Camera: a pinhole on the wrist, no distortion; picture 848 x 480 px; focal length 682.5 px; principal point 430.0 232.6 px. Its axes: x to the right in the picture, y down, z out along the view. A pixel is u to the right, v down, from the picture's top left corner.
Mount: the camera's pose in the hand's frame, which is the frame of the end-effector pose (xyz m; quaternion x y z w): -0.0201 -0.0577 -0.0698 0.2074 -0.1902 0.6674 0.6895
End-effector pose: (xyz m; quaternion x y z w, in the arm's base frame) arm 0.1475 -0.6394 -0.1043 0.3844 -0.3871 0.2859 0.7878
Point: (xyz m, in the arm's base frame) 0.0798 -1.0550 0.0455
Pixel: 763.8 187.8
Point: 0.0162 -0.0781 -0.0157
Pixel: behind the camera
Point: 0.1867 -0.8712 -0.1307
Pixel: 526.6 289.3
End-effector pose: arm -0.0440 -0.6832 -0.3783 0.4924 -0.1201 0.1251 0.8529
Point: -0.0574 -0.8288 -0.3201
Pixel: outside the picture
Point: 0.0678 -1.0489 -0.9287
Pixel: outside the picture
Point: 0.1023 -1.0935 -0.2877
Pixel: 665.0 26.6
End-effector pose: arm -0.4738 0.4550 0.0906 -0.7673 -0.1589 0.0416 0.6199
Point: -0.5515 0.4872 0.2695
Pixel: 78.5 327.6
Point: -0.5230 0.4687 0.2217
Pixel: 203.8 268.4
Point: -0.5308 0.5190 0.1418
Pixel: 769.5 301.3
